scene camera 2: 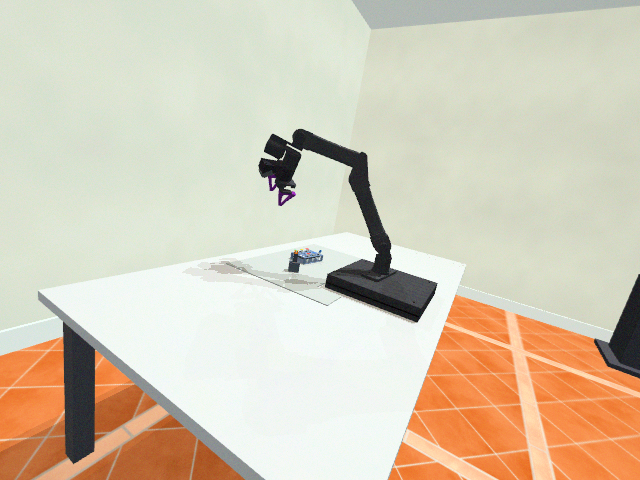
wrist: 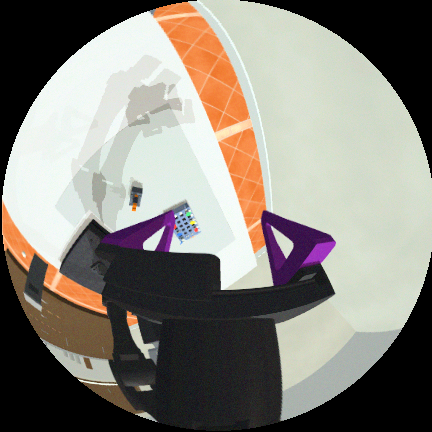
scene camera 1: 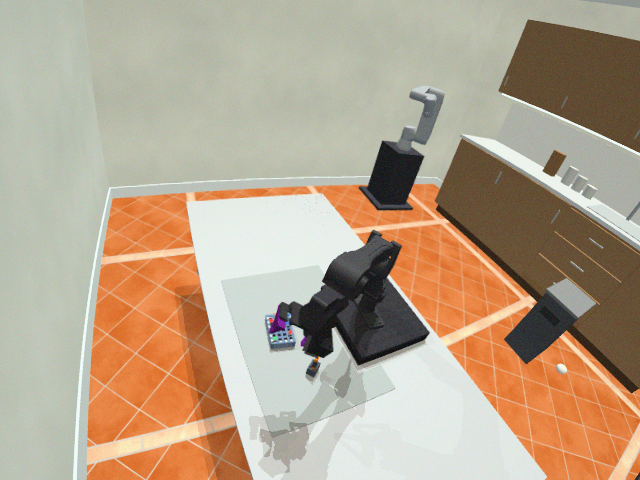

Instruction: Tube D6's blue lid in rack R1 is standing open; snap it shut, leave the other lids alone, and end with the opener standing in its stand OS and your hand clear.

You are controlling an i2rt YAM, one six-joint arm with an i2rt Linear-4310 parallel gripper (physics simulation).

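Seen in the pictures: gripper, fingertip midpoint: [scene camera 2: 275,198] [wrist: 217,214] [scene camera 1: 285,338]; arm's base, origin of the base link: [scene camera 2: 379,274] [scene camera 1: 365,308].
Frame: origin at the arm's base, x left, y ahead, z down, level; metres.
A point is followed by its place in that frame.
Note:
Rack R1 [scene camera 1: 281,346] {x 0.071, y 0.360, z 0.047 m} [scene camera 2: 310,258] {x 0.034, y 0.316, z 0.028 m} [wrist: 186,225] {x 0.010, y 0.359, z 0.018 m} is a small blue-grey rack with coloured and white lids. A blue lid [scene camera 2: 320,251] {x -0.026, y 0.309, z 0.000 m} [wrist: 181,242] {x -0.025, y 0.312, z -0.005 m} sticks out at one end of it; the tube label is too small to read. The opener [scene camera 1: 316,359] {x 0.190, y 0.287, z -0.036 m} [scene camera 2: 295,254] {x 0.190, y 0.282, z -0.021 m} [wrist: 134,206] {x 0.188, y 0.288, z -0.037 m}, with an orange top, stands upright in the small dark stand OS [scene camera 1: 312,368] [scene camera 2: 294,266] {x 0.197, y 0.273, z 0.025 m} [wrist: 136,190] {x 0.200, y 0.298, z 0.021 m}. My gripper [scene camera 1: 287,336] {x 0.205, y 0.415, z -0.218 m} [scene camera 2: 277,196] {x 0.205, y 0.415, z -0.218 m} [wrist: 217,214] {x 0.205, y 0.415, z -0.218 m}, with purple fingers, is wide open and empty, high above the table. In scene camera 1 a finger hides part of the rack.
The rack and stand are on a pale mat [scene camera 1: 248,294] {x -0.188, y 0.427, z 0.049 m} [wrist: 200,180] {x 0.117, y 0.472, z 0.049 m} on the white table [scene camera 1: 248,227] {x -0.640, y 0.350, z 0.052 m} [scene camera 2: 289,361] {x 0.621, y -0.078, z 0.051 m}. The black arm base [scene camera 1: 385,343] {x 0.173, y 0.001, z 0.000 m} [scene camera 2: 372,299] {x 0.191, y -0.065, z 0.031 m} [wrist: 80,260] {x 0.144, y -0.033, z 0.001 m} stands beside the mat. A grey arm on a black pedestal [scene camera 1: 393,174] stands beyond the table.

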